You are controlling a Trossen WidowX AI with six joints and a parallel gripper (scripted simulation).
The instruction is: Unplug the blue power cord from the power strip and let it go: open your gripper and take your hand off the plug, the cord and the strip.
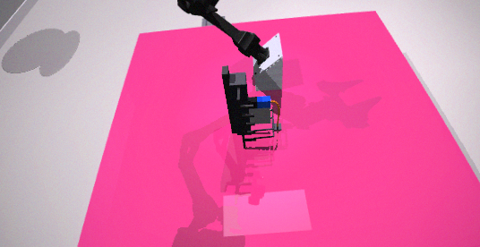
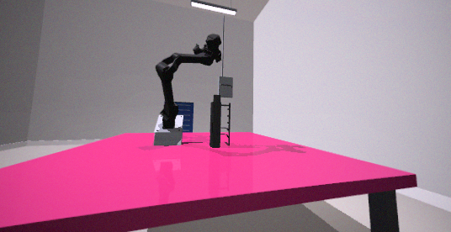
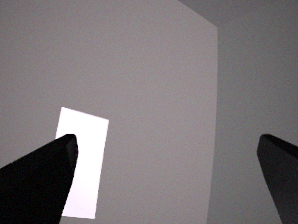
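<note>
My gripper tip is now 10 cm short of the blue plug and 52 cm above it.
</note>
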